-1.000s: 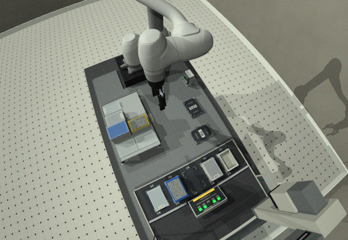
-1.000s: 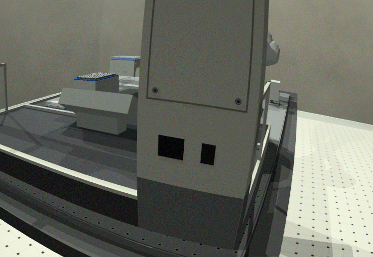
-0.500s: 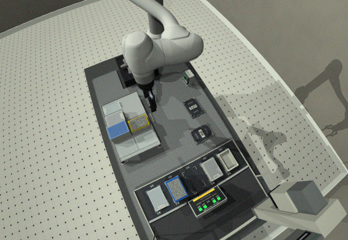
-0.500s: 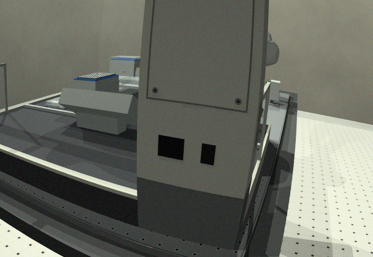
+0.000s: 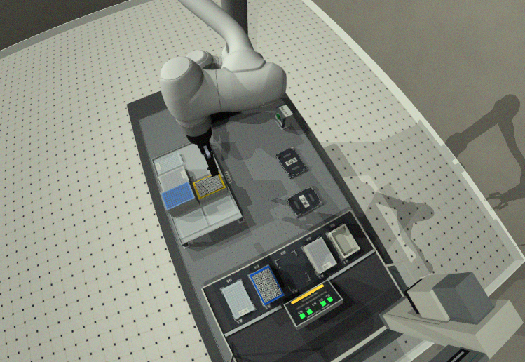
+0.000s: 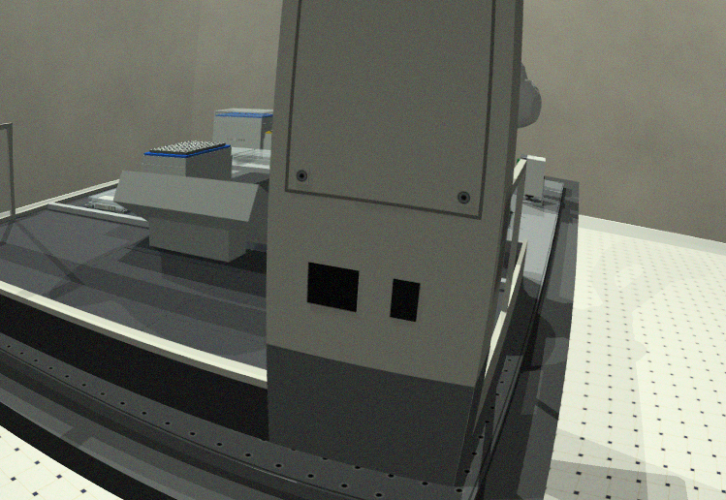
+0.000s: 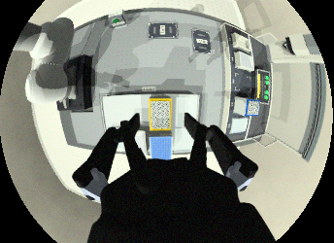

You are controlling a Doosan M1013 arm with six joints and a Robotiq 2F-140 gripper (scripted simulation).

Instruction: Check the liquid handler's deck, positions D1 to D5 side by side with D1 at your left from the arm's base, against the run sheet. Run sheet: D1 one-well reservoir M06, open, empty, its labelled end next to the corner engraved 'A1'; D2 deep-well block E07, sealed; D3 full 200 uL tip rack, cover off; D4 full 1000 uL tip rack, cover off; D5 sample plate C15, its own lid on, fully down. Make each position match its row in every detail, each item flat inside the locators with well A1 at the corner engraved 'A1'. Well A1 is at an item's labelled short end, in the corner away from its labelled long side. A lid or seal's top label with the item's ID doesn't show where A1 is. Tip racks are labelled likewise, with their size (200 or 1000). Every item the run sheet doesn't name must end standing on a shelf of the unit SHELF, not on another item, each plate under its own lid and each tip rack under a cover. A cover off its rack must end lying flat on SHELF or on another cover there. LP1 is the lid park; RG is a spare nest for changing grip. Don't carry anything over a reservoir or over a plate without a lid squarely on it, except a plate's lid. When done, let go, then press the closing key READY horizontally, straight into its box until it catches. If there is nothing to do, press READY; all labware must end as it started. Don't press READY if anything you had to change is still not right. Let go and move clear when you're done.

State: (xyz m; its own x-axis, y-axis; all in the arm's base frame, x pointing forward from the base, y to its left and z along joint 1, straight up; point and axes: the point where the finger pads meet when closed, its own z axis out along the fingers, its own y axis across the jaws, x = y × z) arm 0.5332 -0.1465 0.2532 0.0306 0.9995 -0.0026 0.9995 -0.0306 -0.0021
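My gripper is now 1 cm past the yellow-rimmed tip rack, 3 cm to the left of it and 21 cm above it. Also, from my hand: blue-rimmed tip rack (47 cm ahead, 1 cm to the right, 20 cm below); shelf unit (6 cm behind, 10 cm to the right, 26 cm below); spare nest (22 cm ahead, 32 cm to the left, 31 cm below).
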